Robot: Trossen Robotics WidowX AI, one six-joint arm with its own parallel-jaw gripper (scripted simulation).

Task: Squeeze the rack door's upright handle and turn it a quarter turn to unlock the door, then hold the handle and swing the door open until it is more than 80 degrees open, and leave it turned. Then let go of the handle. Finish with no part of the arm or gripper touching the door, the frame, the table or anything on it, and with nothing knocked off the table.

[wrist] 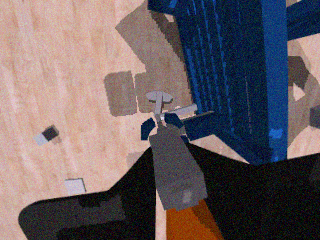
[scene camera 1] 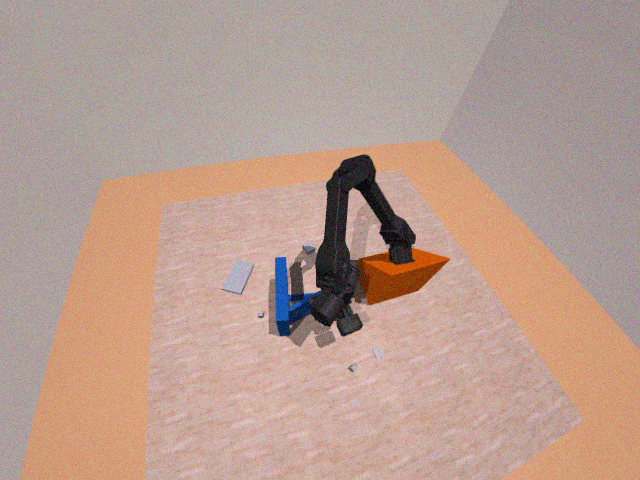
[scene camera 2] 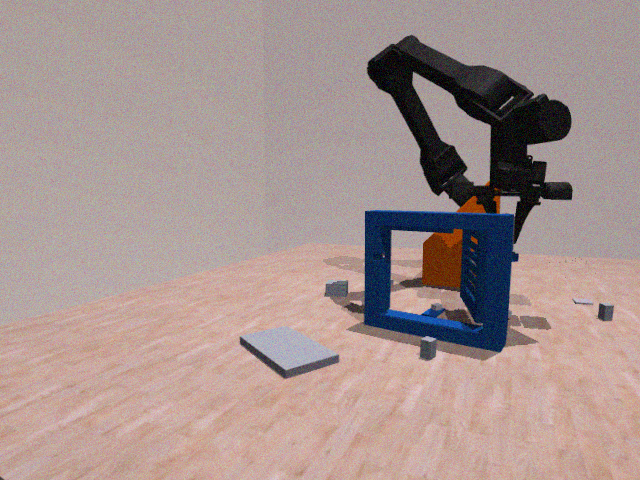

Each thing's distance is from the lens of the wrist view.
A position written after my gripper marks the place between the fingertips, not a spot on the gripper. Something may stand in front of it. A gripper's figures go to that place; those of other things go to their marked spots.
my gripper [wrist: 168, 151]: 11 cm
slatted blue door [wrist: 212, 45]: 14 cm
